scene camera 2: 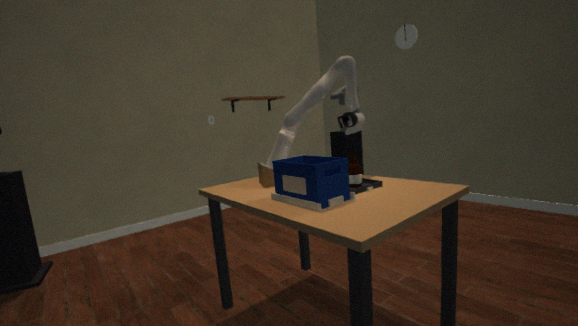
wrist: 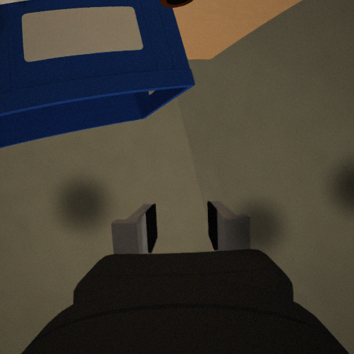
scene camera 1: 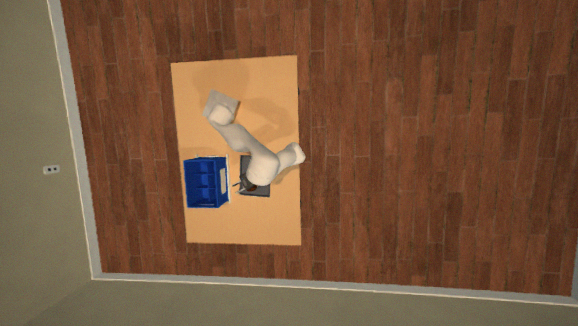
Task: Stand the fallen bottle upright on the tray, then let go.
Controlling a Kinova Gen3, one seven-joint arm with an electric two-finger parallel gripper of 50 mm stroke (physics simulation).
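Frame: origin at the arm's base, x ahead, y left, z up, level; millimetres.
Seen in the pictures: gripper, between the fingertips: (scene camera 2: 344, 124) (scene camera 1: 234, 189).
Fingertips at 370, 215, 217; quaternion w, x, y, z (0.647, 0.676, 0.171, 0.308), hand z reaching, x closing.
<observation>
A point is followed by its place in that frame, as x, y, z.
The brown bottle (scene camera 1: 251, 188) @(406, 251, 29) (scene camera 2: 355, 166) @(425, 224, 20) with a white label stands upright on the dark tray (scene camera 1: 264, 192) @(450, 309, -85) (scene camera 2: 373, 183) @(477, 283, -64). In the second scene view the blue crate hides part of the bottle and tray. In the wrist view a small dark round piece of the bottle (wrist: 176, 2) shows at the top edge. My gripper (scene camera 1: 236, 189) @(370, 215, 217) (scene camera 2: 343, 120) @(370, 215, 217) (wrist: 181, 219) is partly open and empty. It is above the bottle's top, apart from it, with its fingers pointing sideways over towards the crate side.
A blue crate (scene camera 1: 217, 167) @(311, 53, 68) (scene camera 2: 316, 181) @(568, -88, 22) (wrist: 100, 74) with inner dividers stands beside the tray, in a low white frame (scene camera 2: 300, 201) @(486, -118, -66). The arm's base block (scene camera 1: 231, 102) @(-60, 54, -19) (scene camera 2: 265, 175) @(44, -72, -22) is at another part of the table (scene camera 1: 240, 225) @(700, 184, -90) (scene camera 2: 400, 200) @(693, 216, -90). The arm reaches over the tray.
</observation>
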